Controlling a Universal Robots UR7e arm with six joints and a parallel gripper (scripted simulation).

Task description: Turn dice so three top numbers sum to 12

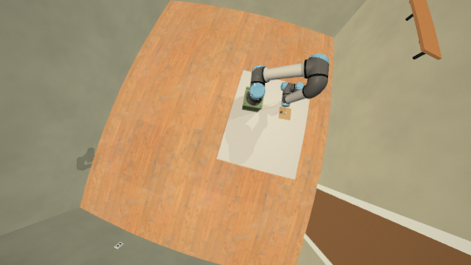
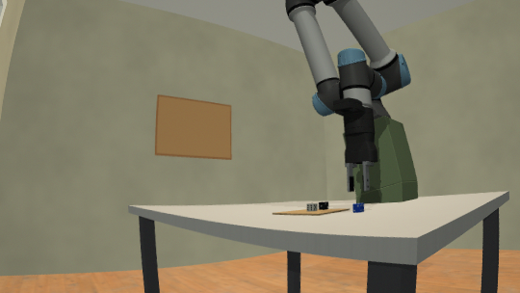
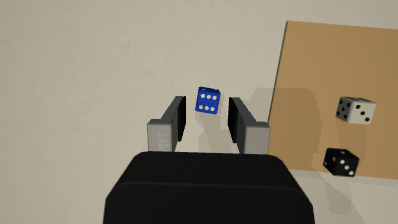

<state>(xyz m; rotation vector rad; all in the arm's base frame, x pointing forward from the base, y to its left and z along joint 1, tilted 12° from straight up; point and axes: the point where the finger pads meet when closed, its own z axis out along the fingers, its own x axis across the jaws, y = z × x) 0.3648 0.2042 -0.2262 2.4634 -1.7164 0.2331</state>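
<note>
The blue die lies 6 cm below my hand. Round my hand: black die: 1 cm behind, 14 cm to the right, 5 cm below; then white die: 4 cm ahead, 13 cm to the right, 5 cm below; then tan mat: 4 cm ahead, 13 cm to the right, 6 cm below.
</note>
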